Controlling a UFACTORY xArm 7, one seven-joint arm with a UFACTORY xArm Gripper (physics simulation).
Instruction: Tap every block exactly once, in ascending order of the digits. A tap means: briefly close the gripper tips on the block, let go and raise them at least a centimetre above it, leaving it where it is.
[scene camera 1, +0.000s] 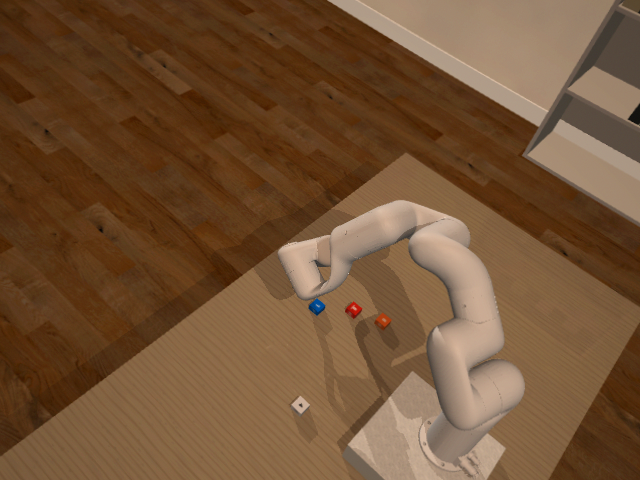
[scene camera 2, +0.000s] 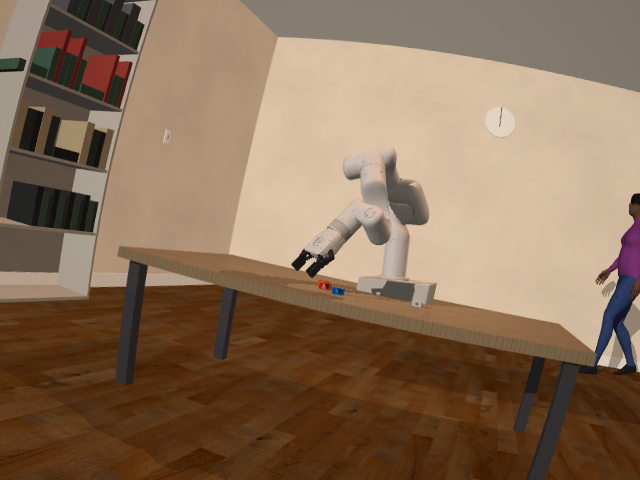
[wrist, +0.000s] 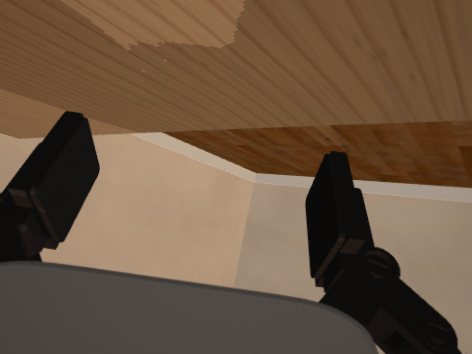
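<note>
My gripper (scene camera 2: 303, 271) (wrist: 205, 158) is open and empty, tilted, with its tips above the table and to the left of the blocks in scene camera 2. In scene camera 1 the arm hides it. A blue block (scene camera 1: 316, 306) (scene camera 2: 338, 291) lies close to the arm's wrist in scene camera 1. A red block (scene camera 1: 353, 310) (scene camera 2: 327, 286) is to its right, and an orange block (scene camera 1: 383, 321) is further right. A white block (scene camera 1: 300, 405) (scene camera 2: 416, 303) lies apart, nearer the robot base. The marks on the blocks are too small to read surely. No block shows in the wrist view.
The wooden table (scene camera 1: 206, 372) (scene camera 2: 491, 322) carries the pale robot base (scene camera 1: 372, 444) (scene camera 2: 428, 295). The arm's shadow falls around the red and orange blocks. A bookshelf (scene camera 2: 76, 266) stands beyond the table's left end, and a person (scene camera 2: 621, 258) stands at the right.
</note>
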